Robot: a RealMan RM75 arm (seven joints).
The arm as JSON. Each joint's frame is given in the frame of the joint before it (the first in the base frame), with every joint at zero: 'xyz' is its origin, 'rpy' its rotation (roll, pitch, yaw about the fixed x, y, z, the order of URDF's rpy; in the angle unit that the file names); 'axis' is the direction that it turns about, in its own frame. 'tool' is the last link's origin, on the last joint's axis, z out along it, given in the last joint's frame.
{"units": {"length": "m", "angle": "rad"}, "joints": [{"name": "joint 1", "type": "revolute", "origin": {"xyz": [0.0, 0.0, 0.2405], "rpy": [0.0, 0.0, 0.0]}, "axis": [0.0, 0.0, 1.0]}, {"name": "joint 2", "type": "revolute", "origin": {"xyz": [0.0, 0.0, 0.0], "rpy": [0.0, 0.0, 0.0]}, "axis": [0.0, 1.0, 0.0]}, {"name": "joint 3", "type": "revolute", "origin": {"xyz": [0.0, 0.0, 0.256], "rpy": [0.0, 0.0, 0.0]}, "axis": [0.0, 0.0, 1.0]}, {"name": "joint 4", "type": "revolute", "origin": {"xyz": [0.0, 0.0, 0.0], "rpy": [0.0, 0.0, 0.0]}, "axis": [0.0, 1.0, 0.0]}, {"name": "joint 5", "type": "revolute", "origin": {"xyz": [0.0, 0.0, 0.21], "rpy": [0.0, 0.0, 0.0]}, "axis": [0.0, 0.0, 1.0]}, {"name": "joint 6", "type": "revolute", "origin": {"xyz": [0.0, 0.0, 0.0], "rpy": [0.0, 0.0, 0.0]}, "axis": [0.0, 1.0, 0.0]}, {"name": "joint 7", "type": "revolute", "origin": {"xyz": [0.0, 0.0, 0.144], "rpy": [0.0, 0.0, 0.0]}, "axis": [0.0, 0.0, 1.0]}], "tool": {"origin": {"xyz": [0.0, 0.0, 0.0], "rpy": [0.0, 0.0, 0.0]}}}
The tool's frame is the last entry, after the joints.
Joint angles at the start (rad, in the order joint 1, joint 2, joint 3, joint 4, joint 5, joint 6, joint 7):
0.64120, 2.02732, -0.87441, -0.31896, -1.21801, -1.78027, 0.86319
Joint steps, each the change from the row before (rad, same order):
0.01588, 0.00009, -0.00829, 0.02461, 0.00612, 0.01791, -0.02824
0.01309, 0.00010, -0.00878, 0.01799, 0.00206, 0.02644, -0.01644
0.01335, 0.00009, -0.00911, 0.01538, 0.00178, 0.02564, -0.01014
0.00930, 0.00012, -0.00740, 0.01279, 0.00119, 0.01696, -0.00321
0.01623, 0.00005, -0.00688, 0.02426, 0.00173, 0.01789, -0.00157
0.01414, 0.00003, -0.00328, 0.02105, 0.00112, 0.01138, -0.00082
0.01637, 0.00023, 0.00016, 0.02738, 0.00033, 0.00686, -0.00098
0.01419, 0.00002, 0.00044, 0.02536, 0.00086, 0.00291, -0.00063
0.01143, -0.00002, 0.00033, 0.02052, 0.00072, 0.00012, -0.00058
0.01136, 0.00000, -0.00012, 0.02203, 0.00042, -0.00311, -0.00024
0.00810, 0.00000, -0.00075, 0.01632, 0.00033, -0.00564, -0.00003
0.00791, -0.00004, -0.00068, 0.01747, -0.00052, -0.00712, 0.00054
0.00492, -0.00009, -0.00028, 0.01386, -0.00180, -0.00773, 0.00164
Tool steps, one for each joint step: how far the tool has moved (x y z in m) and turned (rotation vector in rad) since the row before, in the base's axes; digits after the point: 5 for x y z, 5 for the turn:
-0.00207, 0.00316, -0.00465, 0.00973, -0.00949, -0.00471
-0.00113, 0.00369, -0.00477, 0.00234, -0.01566, -0.01315
-0.00148, 0.00366, -0.00449, -0.00199, -0.01510, -0.01222
-0.00084, 0.00211, -0.00356, -0.00700, -0.00923, -0.01008
-0.00182, 0.00251, -0.00504, -0.01506, -0.00615, -0.01302
-0.00181, 0.00179, -0.00384, -0.01273, -0.00234, -0.00899
-0.00216, 0.00119, -0.00419, -0.01604, 0.00253, -0.00864
-0.00192, 0.00054, -0.00352, -0.01517, 0.00438, -0.00652
-0.00172, 0.00011, -0.00270, -0.01264, 0.00452, -0.00345
-0.00178, -0.00052, -0.00280, -0.01500, 0.00611, -0.00182
-0.00147, -0.00089, -0.00192, -0.01218, 0.00600, 0.00122
-0.00136, -0.00128, -0.00202, -0.01409, 0.00665, 0.00141
-0.00071, -0.00157, -0.00154, -0.01313, 0.00608, 0.00132

